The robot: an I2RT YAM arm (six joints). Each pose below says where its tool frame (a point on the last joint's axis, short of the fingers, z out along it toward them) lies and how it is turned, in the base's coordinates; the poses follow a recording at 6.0 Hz.
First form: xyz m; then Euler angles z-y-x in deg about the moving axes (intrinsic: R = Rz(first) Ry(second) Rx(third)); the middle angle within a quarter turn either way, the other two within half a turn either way.
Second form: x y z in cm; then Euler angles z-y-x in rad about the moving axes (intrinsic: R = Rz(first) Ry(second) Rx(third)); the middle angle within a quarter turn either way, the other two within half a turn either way. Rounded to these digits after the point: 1 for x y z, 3 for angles.
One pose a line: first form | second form
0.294 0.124 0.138 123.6 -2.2 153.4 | 29.4 12.4 13.8 2.157 -0.038 2.677
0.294 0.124 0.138 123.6 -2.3 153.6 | 29.4 12.4 13.8 2.157 -0.040 2.681
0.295 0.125 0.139 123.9 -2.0 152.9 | 29.5 12.5 13.9 2.162 -0.035 2.669
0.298 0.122 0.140 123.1 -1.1 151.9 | 29.8 12.2 14.0 2.149 -0.019 2.651
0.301 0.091 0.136 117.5 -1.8 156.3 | 30.1 9.1 13.6 2.051 -0.031 2.728
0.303 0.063 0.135 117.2 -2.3 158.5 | 30.3 6.3 13.5 2.046 -0.040 2.766
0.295 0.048 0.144 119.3 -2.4 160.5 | 29.5 4.8 14.4 2.082 -0.042 2.801
